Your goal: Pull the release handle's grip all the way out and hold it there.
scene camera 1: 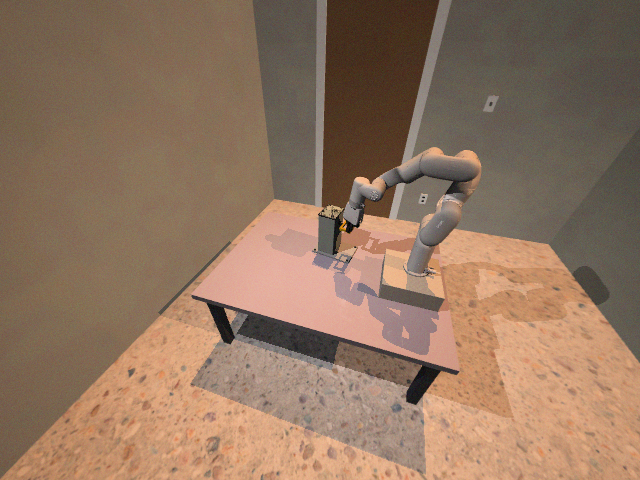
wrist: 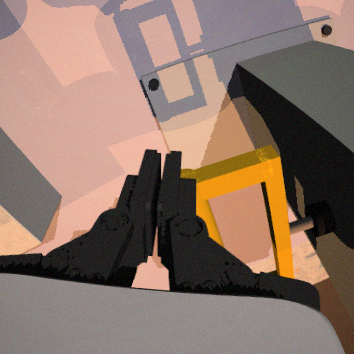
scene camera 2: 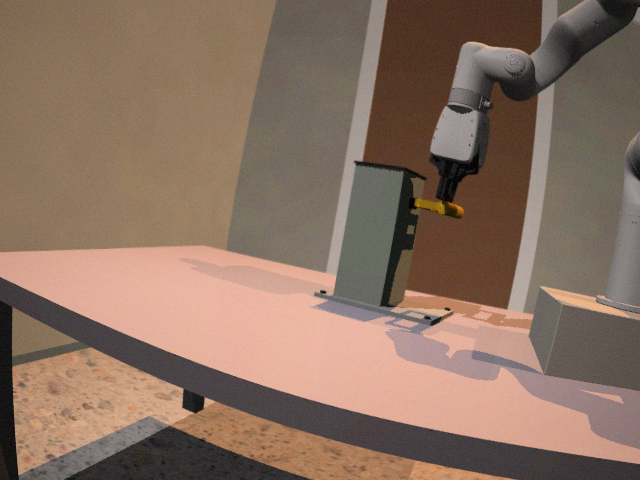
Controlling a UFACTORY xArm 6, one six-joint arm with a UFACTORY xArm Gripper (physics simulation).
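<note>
The release handle (scene camera 1: 342, 226) (scene camera 2: 428, 205) (wrist: 232, 177) is a yellow frame with a thick round grip at its outer end. A short metal rod (wrist: 301, 225) joins its inner side to the upright grey-green housing (scene camera 1: 326, 232) (scene camera 2: 367, 232) (wrist: 310, 90), and a gap shows between the frame and the housing. My gripper (scene camera 1: 349, 227) (scene camera 2: 445, 198) (wrist: 163, 175) is shut and empty, pointing down. In scene camera 2 its fingertips overlap the handle's top edge near the grip. In the wrist view the fingers hide much of the grip; I cannot tell whether they touch it.
The housing stands on a bolted base plate (scene camera 2: 361, 306) (wrist: 215, 62) on the pink table (scene camera 1: 289, 289) (scene camera 2: 206, 310). The arm's box-shaped pedestal (scene camera 1: 410, 297) (scene camera 2: 584, 341) (wrist: 25, 195) stands to the right in the scene views. A wall and a brown door (scene camera 1: 379, 77) are behind.
</note>
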